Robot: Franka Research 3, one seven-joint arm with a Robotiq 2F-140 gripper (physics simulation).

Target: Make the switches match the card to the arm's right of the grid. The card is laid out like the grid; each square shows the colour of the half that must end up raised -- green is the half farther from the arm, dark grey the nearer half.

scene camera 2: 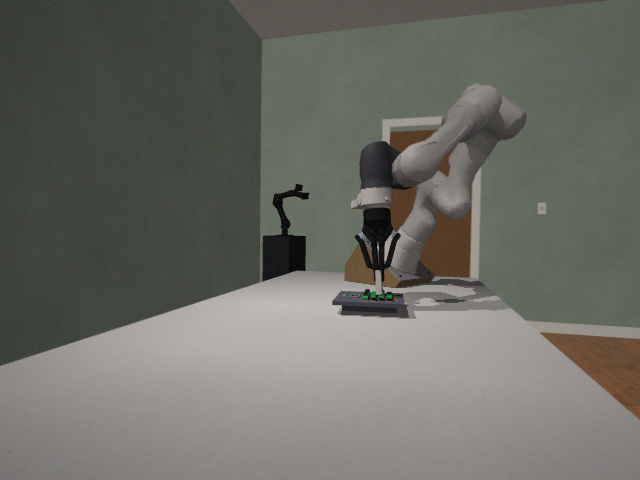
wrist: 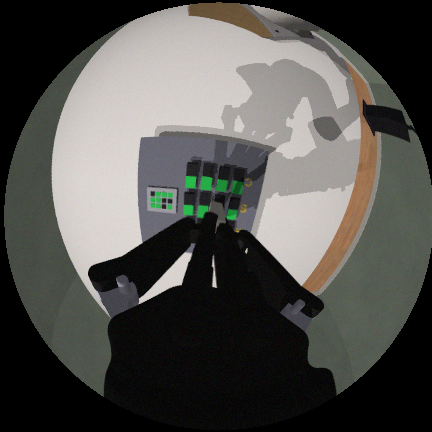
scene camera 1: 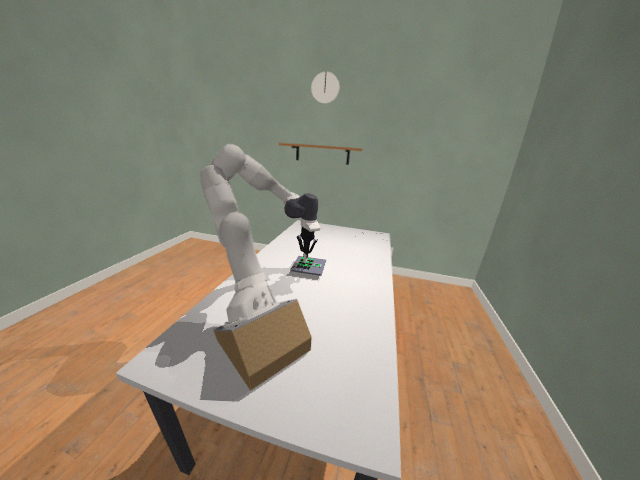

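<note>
A grey switch panel (wrist: 160, 160) (scene camera 1: 323, 261) (scene camera 2: 356, 302) carries a grid of rocker switches with dark and green halves. In the wrist view, four switches (wrist: 206, 183) form the row nearest the arm, and the middle row (wrist: 189, 209) shows partly. Much of the farthest row is hidden behind the gripper. The card (wrist: 162, 199) (scene camera 2: 352, 295) (scene camera 1: 317, 265) has dark squares at its top left, at the two right places of the middle row, and third in the bottom row; the others are green. My gripper (wrist: 213, 210) (scene camera 1: 305, 256) (scene camera 2: 379, 289) is shut and empty, its tips at the middle row's third switch; contact is unclear.
The panel lies on a long white table (scene camera 1: 351, 335) (scene camera 2: 258, 387) (wrist: 110, 100). The arm's wedge-shaped brown base (scene camera 1: 268, 341) (wrist: 225, 15) stands at one end. Yellow marks (wrist: 243, 208) line one side of the grid. A small black arm (scene camera 2: 281, 209) stands on a dark pedestal beyond the table.
</note>
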